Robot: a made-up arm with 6 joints. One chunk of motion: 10 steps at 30 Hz.
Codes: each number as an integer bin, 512 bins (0 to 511) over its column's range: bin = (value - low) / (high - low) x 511, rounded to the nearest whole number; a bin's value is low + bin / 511 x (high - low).
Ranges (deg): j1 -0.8..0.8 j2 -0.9..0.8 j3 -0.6..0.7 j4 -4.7..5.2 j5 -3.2..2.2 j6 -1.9..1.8
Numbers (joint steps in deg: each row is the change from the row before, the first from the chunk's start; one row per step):
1: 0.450 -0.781 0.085 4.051 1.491 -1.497
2: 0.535 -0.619 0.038 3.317 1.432 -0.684
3: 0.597 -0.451 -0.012 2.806 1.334 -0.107
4: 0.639 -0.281 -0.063 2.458 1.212 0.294
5: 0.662 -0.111 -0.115 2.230 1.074 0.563
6: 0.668 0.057 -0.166 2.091 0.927 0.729
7: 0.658 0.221 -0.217 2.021 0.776 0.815
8: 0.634 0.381 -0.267 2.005 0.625 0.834
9: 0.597 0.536 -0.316 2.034 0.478 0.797
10: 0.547 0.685 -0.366 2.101 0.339 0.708
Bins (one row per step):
1: 399 36 269 452 444 56
2: 426 84 251 414 438 168
3: 446 135 231 387 429 248
4: 460 186 211 369 418 303
5: 467 237 191 358 404 340
6: 469 288 171 351 391 363
7: 466 337 151 347 376 375
8: 458 385 131 346 362 378
9: 446 432 112 348 348 372
10: 430 476 92 351 335 360

